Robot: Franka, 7 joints.
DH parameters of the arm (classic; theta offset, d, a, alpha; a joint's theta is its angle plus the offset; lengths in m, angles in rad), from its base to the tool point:
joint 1: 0 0.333 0 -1.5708
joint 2: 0 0 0 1.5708
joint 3: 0 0.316 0.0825 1.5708
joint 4: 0 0 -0.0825 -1.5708
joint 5: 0 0.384 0 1.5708
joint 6: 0 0 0.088 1.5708
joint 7: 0 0.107 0 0
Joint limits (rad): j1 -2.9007..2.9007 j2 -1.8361..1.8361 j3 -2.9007..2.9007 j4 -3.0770..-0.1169 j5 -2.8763..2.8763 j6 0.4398..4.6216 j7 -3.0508..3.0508
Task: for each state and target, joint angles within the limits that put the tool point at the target. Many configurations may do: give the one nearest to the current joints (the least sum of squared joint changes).
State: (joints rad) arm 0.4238 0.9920 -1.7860 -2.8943 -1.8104 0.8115 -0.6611
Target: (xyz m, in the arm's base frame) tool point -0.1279 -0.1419 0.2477
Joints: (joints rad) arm 0.2931 0.1349 -1.8366 -3.0770 -1.1219 1.1831 -0.6611
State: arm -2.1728 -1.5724 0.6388 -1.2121 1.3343 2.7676 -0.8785
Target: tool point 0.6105 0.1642 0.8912
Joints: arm -2.5198 -1.2016 0.6890 -0.7654 1.2701 2.6332 -0.8785
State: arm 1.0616 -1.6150 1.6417 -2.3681 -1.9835 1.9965 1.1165
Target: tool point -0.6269 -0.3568 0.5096
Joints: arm 1.4134 -1.5203 1.4036 -1.5162 -2.0910 1.9520 1.1165
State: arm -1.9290 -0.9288 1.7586 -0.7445 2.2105 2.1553 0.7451
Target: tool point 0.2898 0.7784 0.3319
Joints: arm -1.4984 -1.2607 2.0351 -0.9109 2.1418 1.9875 0.7451
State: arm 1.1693 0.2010 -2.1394 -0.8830 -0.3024 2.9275 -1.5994
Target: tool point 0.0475 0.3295 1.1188
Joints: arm 1.7710 0.4662 -2.2373 -0.3525 -0.2233 2.8458 -1.5994
